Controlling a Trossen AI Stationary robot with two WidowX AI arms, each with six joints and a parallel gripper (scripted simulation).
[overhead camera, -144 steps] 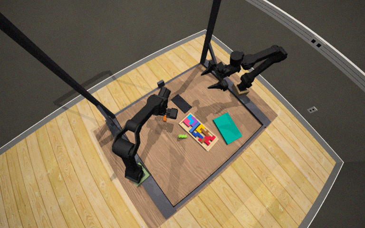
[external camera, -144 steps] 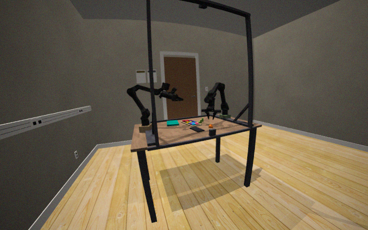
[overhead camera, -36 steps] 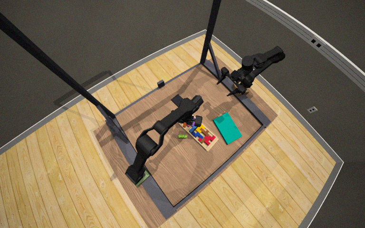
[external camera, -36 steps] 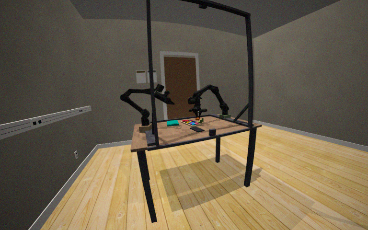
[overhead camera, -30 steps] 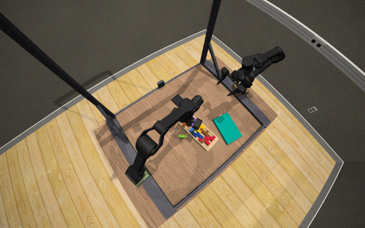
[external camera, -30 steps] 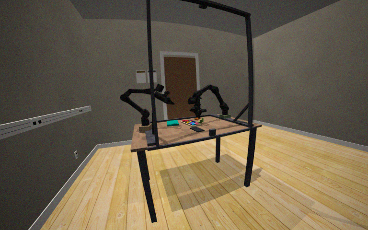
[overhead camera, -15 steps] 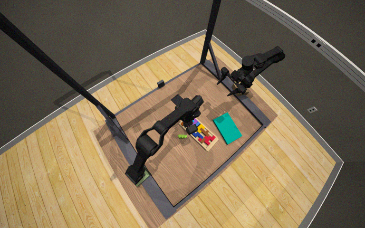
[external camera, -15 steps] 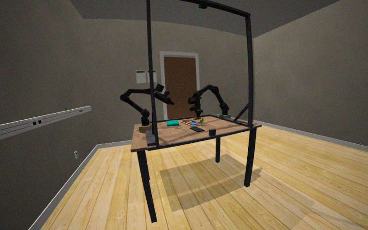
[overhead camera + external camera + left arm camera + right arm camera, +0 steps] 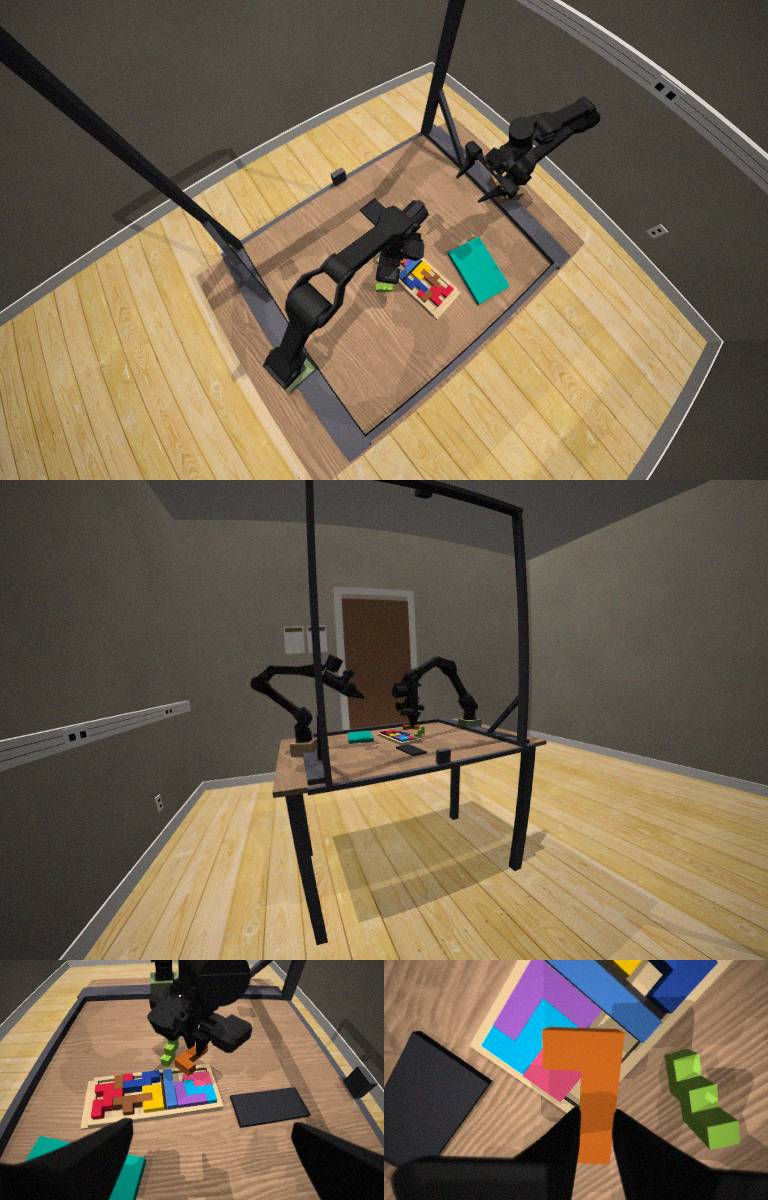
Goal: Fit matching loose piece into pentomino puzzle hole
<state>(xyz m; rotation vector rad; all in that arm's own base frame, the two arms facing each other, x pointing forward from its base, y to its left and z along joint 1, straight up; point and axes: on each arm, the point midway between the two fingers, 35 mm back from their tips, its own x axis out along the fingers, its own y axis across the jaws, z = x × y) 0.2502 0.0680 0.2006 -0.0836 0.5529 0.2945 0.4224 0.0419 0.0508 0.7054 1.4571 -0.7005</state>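
My right hand is 3 cm to the right of the pink piece and 9 cm above it. The rest, counted from my right hand: green piece: 5 cm ahead, 6 cm to the right, 8 cm below; orange piece: 1 cm to the left, 4 cm below; wooden puzzle board: 9 cm ahead, 5 cm to the left, 10 cm below.
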